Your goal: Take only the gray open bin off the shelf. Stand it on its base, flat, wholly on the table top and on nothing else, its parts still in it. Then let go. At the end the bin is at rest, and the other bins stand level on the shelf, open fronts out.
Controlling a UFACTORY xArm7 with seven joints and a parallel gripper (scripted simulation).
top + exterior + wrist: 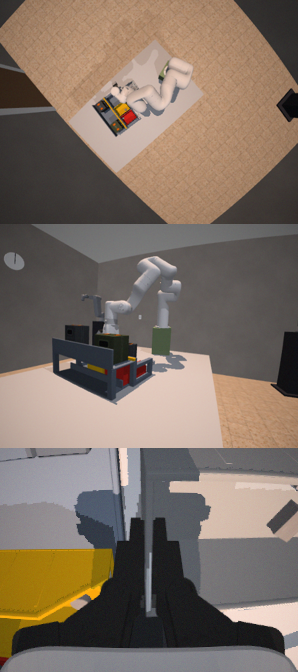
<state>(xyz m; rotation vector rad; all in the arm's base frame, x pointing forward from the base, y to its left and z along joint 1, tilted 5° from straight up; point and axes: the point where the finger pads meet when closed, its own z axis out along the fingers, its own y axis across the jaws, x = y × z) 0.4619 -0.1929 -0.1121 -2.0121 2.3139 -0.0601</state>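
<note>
Now: the gray open bin 8 cm behind my hand, 1 cm to the left of it and 4 cm below it. Round my hand: red bin (15 cm ahead, 21 cm to the left, 4 cm below); yellow bin (13 cm ahead, 9 cm to the left, 4 cm below).
</note>
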